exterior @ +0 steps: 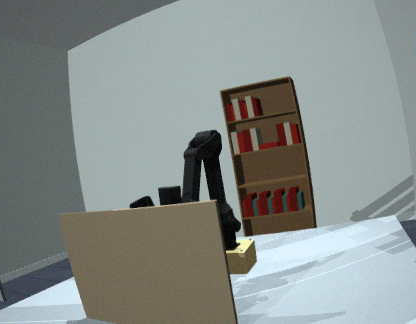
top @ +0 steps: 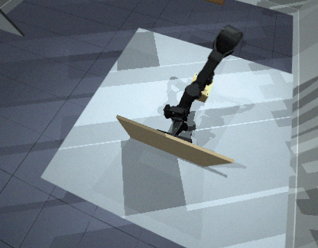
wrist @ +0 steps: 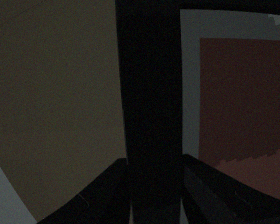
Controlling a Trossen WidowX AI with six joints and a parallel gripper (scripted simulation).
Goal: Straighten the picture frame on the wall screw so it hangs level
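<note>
My gripper tip is now 5 cm above the picture frame, 1 cm to the right of it and 1 cm short of it. From my gripper tip the other things lie so: tan wall panel 7 cm below, 2 cm ahead.
</note>
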